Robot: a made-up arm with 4 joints. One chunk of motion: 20 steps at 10 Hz.
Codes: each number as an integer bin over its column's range. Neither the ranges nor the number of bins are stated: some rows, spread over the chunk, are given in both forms.
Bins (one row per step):
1: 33 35 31 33
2: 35 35 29 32
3: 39 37 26 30
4: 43 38 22 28
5: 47 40 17 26
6: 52 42 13 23
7: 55 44 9 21
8: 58 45 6 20
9: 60 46 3 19
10: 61 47 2 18
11: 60 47 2 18
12: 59 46 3 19
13: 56 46 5 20
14: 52 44 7 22
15: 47 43 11 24
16: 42 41 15 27
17: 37 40 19 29
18: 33 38 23 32
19: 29 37 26 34
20: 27 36 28 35
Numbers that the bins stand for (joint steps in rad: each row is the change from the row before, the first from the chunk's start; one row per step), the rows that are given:
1: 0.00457 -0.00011 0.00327 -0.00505
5: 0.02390 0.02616 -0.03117 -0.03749
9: 0.04186 0.05768 -0.06562 -0.06994
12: 0.04048 0.05768 -0.06562 -0.06994
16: 0.01700 0.03141 -0.03610 -0.03286
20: -0.00371 0.00514 -0.00411 0.00422
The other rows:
2: 0.00733 -0.00011 -0.00165 -0.00968
3: 0.01286 0.01040 -0.00903 -0.01895
4: 0.01838 0.01565 -0.01887 -0.02822
6: 0.03081 0.03667 -0.04102 -0.05140
7: 0.03495 0.04717 -0.05086 -0.06067
8: 0.03910 0.05243 -0.05824 -0.06530
10: 0.04324 0.06294 -0.06808 -0.07457
11: 0.04186 0.06294 -0.06808 -0.07457
13: 0.03633 0.05768 -0.06070 -0.06530
14: 0.03081 0.04717 -0.05578 -0.05603
15: 0.02390 0.04192 -0.04594 -0.04676
17: 0.01010 0.02616 -0.02625 -0.02359
18: 0.00457 0.01565 -0.01641 -0.00968
19: -0.00095 0.01040 -0.00903 -0.00041

